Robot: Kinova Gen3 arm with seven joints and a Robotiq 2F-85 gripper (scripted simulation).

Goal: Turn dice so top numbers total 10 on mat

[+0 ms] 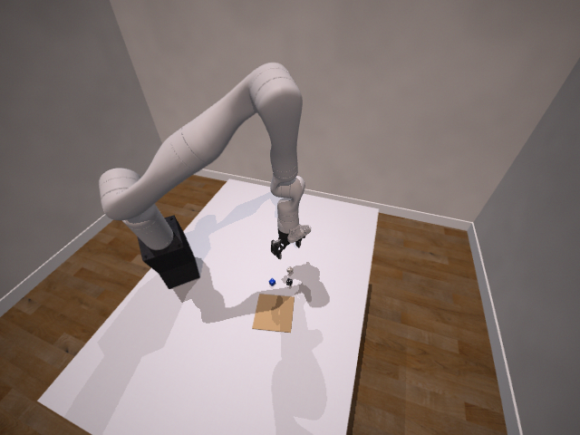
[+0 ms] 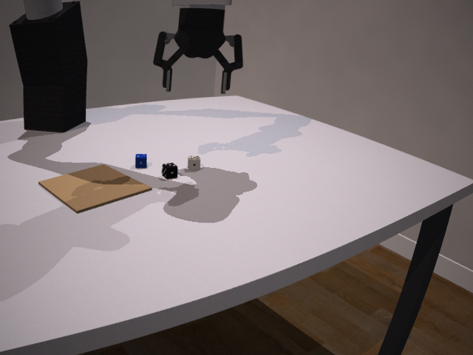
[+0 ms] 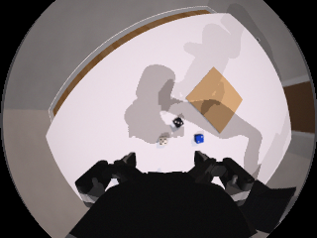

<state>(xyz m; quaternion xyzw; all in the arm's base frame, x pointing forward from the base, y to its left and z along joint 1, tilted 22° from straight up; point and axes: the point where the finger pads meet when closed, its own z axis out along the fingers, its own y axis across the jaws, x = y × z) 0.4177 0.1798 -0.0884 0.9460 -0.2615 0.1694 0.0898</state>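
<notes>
Right now the white die is 130 mm below my hand. From my hand the other things lie so: blue die 130 mm below, 80 mm to the right, 50 mm behind; tan mat 190 mm to the right, 140 mm below, 10 mm ahead; black die 130 mm below, 50 mm to the right, 20 mm ahead.
</notes>
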